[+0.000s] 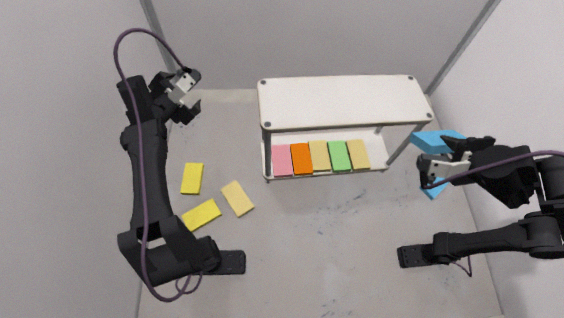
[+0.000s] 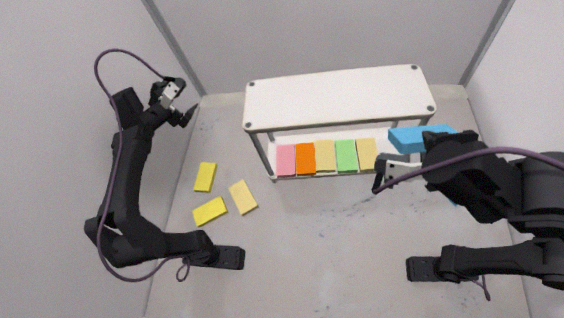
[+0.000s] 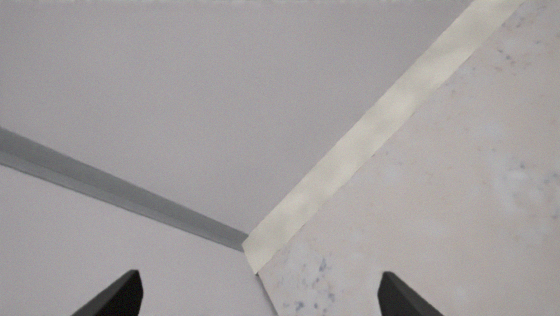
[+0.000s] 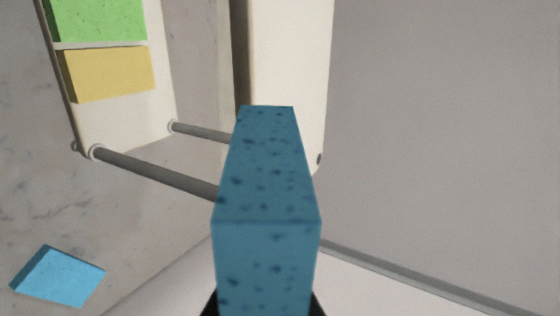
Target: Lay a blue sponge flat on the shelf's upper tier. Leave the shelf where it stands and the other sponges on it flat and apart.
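Note:
My right gripper point(image 1: 436, 152) point(image 2: 407, 155) point(image 4: 263, 272) is shut on a blue sponge point(image 1: 431, 142) point(image 2: 417, 139) point(image 4: 265, 170), held in the air near the right end of the white two-tier shelf. The shelf's upper tier point(image 1: 340, 100) point(image 2: 335, 97) point(image 4: 290, 60) is bare. On the lower tier point(image 1: 377, 150) point(image 4: 120, 120) pink point(image 1: 282, 160), orange point(image 1: 301, 158), green point(image 1: 339, 155) and two tan sponges point(image 1: 319, 155) point(image 1: 358, 154) lie flat in a row. A second blue sponge point(image 1: 434, 191) point(image 4: 60, 277) lies on the floor. My left gripper point(image 1: 194, 92) point(image 2: 187, 97) point(image 3: 263, 281) is open, away from the shelf.
Two yellow sponges point(image 1: 192, 178) point(image 1: 201, 215) point(image 2: 205, 177) point(image 2: 210, 211) and a tan one point(image 1: 237, 198) point(image 2: 243, 197) lie on the floor left of the shelf. Grey posts point(image 1: 407, 145) point(image 2: 261, 154) point(image 4: 160, 172) join the tiers. Walls stand at the back and both sides.

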